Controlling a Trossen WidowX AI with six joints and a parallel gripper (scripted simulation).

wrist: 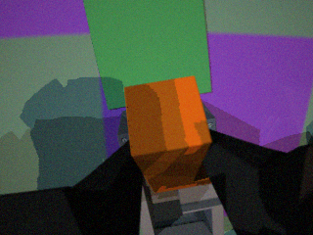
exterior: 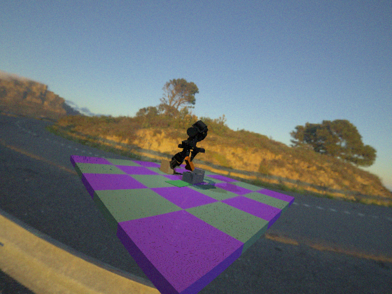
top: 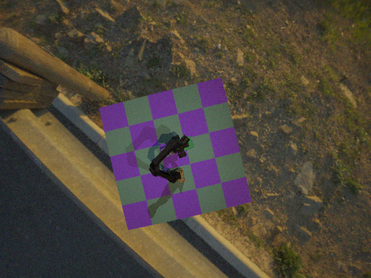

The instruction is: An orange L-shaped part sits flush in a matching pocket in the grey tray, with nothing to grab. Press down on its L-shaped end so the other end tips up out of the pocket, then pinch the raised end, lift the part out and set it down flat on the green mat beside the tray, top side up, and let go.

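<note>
Now: the green mat 160 mm below my gripper tip and 50 mm to the right of it. Also, from my gripper tip: orange L-shaped part (30 mm to the left, 30 mm below, 20 mm behind).
</note>
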